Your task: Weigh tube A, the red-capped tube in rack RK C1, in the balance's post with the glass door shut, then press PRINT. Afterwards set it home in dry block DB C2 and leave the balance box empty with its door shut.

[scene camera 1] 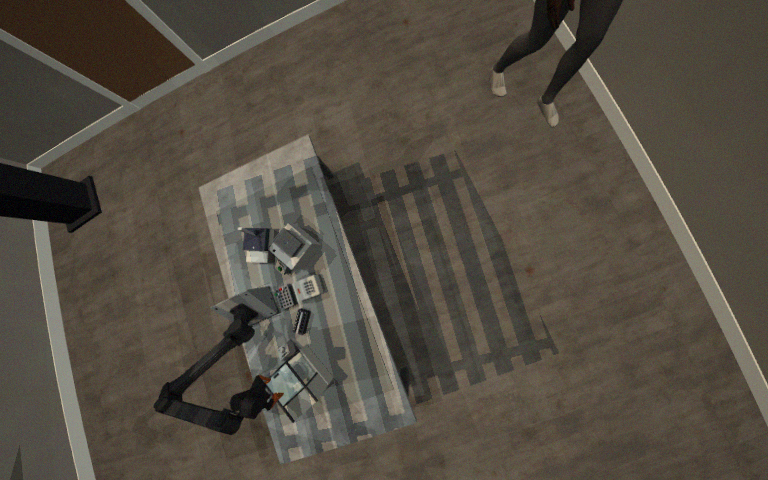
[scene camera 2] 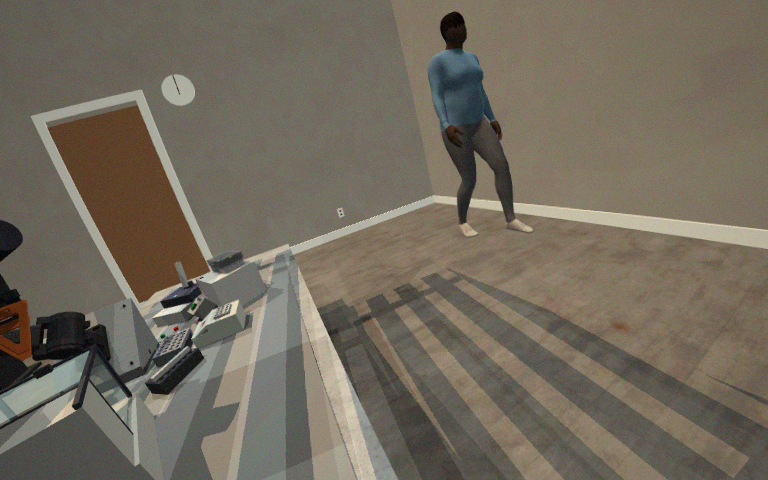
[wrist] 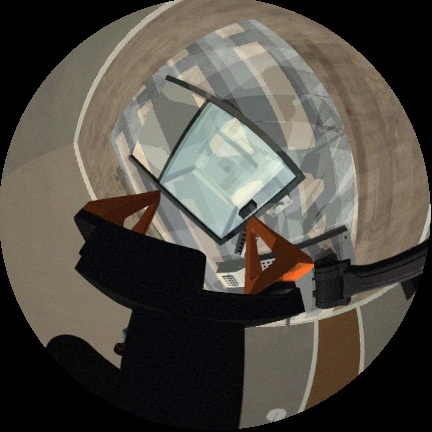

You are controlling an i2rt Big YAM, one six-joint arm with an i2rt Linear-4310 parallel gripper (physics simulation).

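Places are measured from the arm's base along level axes (x back, y left, z down), in centimetres.
Pixels of known places: gripper, fingertip midpoint: [scene camera 1: 276, 387] [scene camera 2: 25, 355] [wrist: 205, 207]; arm's base, link origin: [scene camera 1: 244, 311] [wrist: 327, 273].
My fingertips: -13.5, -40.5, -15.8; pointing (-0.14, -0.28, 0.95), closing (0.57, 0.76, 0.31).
Note:
Ahead of a thing's pixels: the offset from my fingertips to its middle, as dx, dy, dz. "spot": to the spot under its first point.
The balance @(+0.5, -1.5, +15.3) [scene camera 1: 320, 366] [scene camera 2: 53, 441] stands at the near end of the table. Its glass door @(+0.4, -1.9, +5.8) [scene camera 1: 287, 383] [wrist: 225, 155] lies over the chamber, and the pan shows through it, with no red cap visible there. The dark door handle @(spot: +2.2, +3.5, +4.2) [wrist: 247, 209] is beside one fingertip. My gripper [scene camera 1: 271, 389] [wrist: 205, 207] is open and empty, above the door's edge; whether it touches is unclear. A red cap @(-8.2, +42.8, +21.5) [scene camera 1: 280, 289] [scene camera 2: 176, 328], apparently tube A's, shows at a grey holed rack @(-6.7, +38.2, +24.9) [scene camera 1: 286, 297] [scene camera 2: 173, 346]. A pale block with holes @(-22.0, +36.5, +22.9) [scene camera 1: 309, 286] [scene camera 2: 220, 321] [wrist: 230, 280], probably the dry block, stands beside it.
A black rack @(-10.1, +21.1, +24.1) [scene camera 1: 301, 321] [scene camera 2: 175, 370] lies between the balance and the grey rack. A slanted grey panel [scene camera 1: 254, 302] [scene camera 2: 124, 336] stands by the arm's base. A large grey device @(-23.7, +58.1, +17.0) [scene camera 1: 293, 246] [scene camera 2: 232, 283] is farther along. A person [scene camera 2: 461, 90] stands across the room.

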